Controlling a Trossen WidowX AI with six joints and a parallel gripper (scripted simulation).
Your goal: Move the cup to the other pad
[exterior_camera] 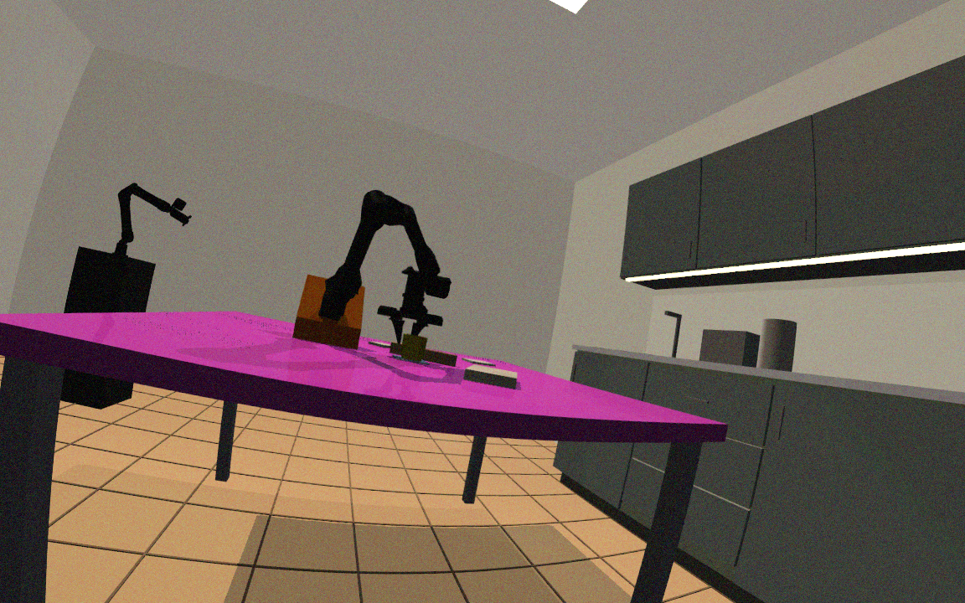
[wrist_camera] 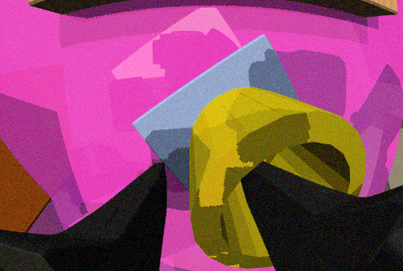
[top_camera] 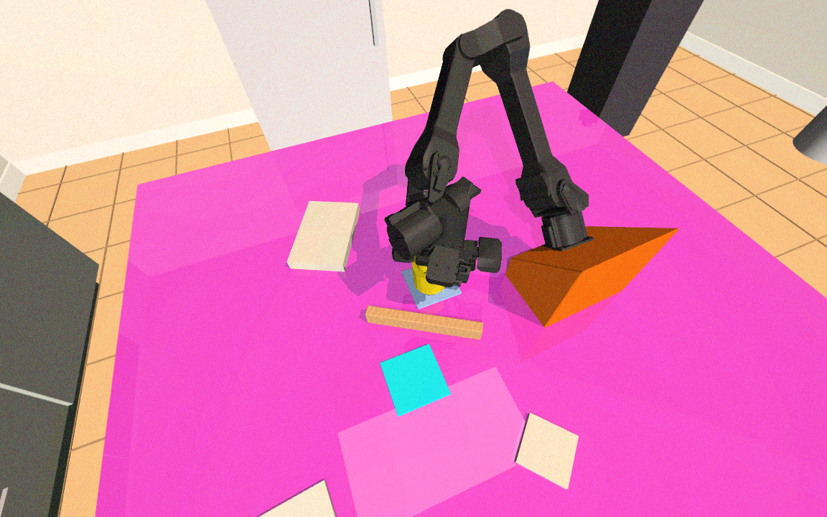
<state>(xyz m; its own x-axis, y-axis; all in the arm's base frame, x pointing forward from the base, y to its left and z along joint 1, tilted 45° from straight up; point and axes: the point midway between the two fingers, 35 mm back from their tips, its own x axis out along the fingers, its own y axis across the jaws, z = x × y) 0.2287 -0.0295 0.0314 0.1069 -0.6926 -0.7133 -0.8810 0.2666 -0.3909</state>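
Right now the pale blue pad is 2 cm ahead of my gripper tip, 2 cm to the right of it and 5 cm below it. From my gripper tip the other things lie so: cyan pad: 12 cm ahead, 16 cm to the left, 5 cm below; wooden bar: 7 cm ahead, 7 cm to the left, 3 cm below; yellow cup: 2 cm ahead, 2 cm to the right.
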